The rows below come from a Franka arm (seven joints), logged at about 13 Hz.
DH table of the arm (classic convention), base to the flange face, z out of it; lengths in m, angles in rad. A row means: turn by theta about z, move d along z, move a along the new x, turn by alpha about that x. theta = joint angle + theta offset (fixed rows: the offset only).
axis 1: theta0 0; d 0.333; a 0; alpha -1.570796
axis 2: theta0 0; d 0; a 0; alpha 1.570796
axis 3: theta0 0; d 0.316; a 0.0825; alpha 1.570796
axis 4: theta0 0; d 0; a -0.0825; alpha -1.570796
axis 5: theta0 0; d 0.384; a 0; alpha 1.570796
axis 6: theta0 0; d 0; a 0.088; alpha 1.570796
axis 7: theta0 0; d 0.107; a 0; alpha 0
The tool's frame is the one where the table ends.
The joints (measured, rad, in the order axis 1, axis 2, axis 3, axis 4, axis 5, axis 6, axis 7), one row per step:
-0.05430 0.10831 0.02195 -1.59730 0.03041 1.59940 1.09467
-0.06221 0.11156 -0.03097 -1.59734 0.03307 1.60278 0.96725
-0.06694 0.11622 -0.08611 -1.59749 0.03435 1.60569 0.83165
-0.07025 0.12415 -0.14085 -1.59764 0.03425 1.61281 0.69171
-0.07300 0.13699 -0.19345 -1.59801 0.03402 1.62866 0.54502
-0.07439 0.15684 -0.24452 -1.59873 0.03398 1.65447 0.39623
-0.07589 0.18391 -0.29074 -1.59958 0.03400 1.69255 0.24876
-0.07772 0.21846 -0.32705 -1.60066 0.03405 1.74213 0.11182
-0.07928 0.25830 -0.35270 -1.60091 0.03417 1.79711 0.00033
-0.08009 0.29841 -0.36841 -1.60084 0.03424 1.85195 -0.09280
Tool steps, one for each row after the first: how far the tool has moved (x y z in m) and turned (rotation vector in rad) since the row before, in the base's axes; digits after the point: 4 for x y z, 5 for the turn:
-0.0008 -0.0338 -0.0017 0.01001 -0.00472 0.06566
-0.0025 -0.0332 -0.0024 0.00885 -0.00325 0.07501
-0.0032 -0.0323 -0.0038 0.00688 -0.00403 0.08131
-0.0027 -0.0309 -0.0058 0.00478 -0.00708 0.09079
-0.0015 -0.0294 -0.0091 0.00082 -0.00818 0.09608
0.0004 -0.0273 -0.0121 -0.00532 -0.01029 0.10022
0.0033 -0.0227 -0.0157 -0.01197 -0.01020 0.10040
0.0059 -0.0172 -0.0182 -0.01722 -0.00765 0.08719
0.0074 -0.0115 -0.0187 -0.01859 -0.00536 0.08048

